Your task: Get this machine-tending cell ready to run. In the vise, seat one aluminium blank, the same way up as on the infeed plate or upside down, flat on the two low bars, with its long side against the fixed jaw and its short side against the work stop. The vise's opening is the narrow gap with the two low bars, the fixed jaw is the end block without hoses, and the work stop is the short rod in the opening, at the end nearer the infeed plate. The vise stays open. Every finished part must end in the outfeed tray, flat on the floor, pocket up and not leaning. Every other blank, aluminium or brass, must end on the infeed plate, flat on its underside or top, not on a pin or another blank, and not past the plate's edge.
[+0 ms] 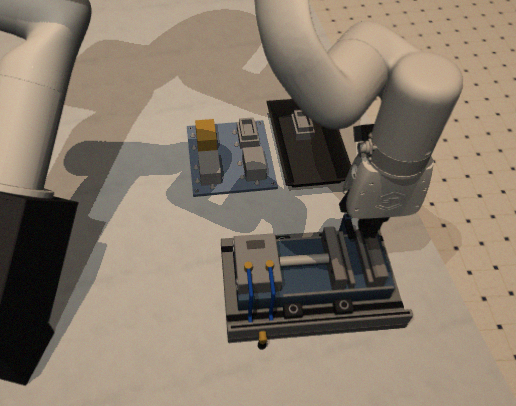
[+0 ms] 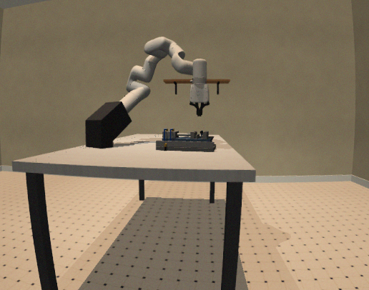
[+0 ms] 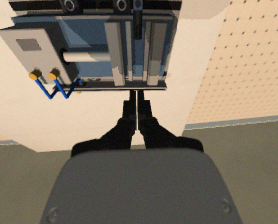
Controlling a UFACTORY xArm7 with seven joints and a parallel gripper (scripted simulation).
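Now: hand 32 cm to the right of the brass blank, 28 cm past it and 17 cm above it. Round my hand: hosed end block 16 cm behind, 12 cm below, 1 cm to the right.
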